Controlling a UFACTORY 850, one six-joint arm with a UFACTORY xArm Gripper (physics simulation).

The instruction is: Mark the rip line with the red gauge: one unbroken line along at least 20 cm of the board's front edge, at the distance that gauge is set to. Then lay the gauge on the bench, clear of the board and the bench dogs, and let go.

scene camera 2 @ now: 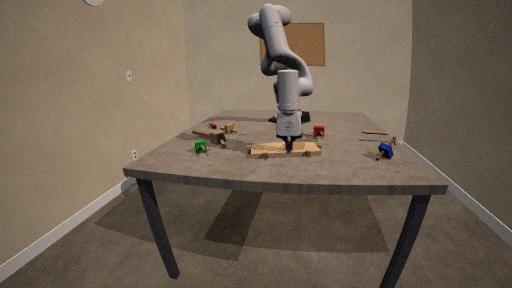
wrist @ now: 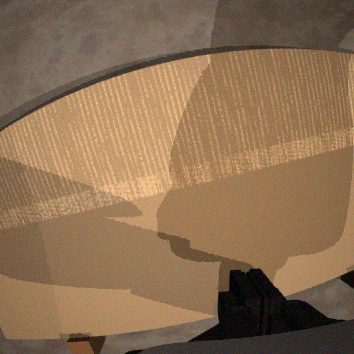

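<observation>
The pale wooden board [scene camera 2: 311, 148] [wrist: 100, 250] lies on the bench [scene camera 2: 225, 172] against small brown bench dogs [scene camera 2: 265, 156] [wrist: 86, 345]. My gripper [scene camera 2: 289, 148] [wrist: 242, 293] is shut with nothing between its fingers. Its fingertips are low over the board, near the edge with the dogs in the wrist view; whether they touch the wood I cannot tell. The red gauge [scene camera 2: 319, 131] lies on the bench behind the board, a little to the right, apart from the gripper. The red gauge does not show in the wrist view. I make out no marked line on the board.
A green gauge [scene camera 2: 200, 146] and a mallet [scene camera 2: 217, 137] lie left of the board. A tan wooden tool [scene camera 2: 229, 128] and a small red item [scene camera 2: 213, 125] lie behind them. A blue gauge [scene camera 2: 385, 150], a thin brown stick [scene camera 2: 374, 133] and a metal rod [scene camera 2: 373, 140] lie at the right.
</observation>
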